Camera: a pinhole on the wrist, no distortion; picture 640 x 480 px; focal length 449.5 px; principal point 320.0 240.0 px. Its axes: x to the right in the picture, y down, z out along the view. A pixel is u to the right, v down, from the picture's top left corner.
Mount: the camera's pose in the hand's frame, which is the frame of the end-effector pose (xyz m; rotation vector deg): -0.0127 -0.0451 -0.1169 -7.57 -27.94 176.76
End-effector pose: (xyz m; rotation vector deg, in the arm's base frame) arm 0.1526 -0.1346 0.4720 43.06 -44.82 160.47
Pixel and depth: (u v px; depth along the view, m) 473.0 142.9 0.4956
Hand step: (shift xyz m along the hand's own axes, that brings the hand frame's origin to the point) -0.2231 -0.0907 0.3722
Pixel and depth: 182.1 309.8 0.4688
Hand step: 0.0902 -0.2625 0.3166
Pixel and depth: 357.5 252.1 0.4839
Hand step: -0.0945 -0.2050 0.3344
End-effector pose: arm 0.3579 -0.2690 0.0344 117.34 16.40 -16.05
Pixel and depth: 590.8 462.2 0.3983
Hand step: -0.2864 -0.3479 0.1804
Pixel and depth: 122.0 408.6 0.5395
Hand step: 0.1773 -0.4101 0.3512
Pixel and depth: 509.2 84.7 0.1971
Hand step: -0.1121 -0.0385 0.0842
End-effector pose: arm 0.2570 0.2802 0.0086 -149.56 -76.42 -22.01
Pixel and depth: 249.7 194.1 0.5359
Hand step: 0.0249 -0.1601 0.4147
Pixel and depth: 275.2 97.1 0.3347
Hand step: -0.0080 -0.0477 0.2358
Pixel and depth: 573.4 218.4 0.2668
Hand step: -0.1854 -0.1106 0.1277
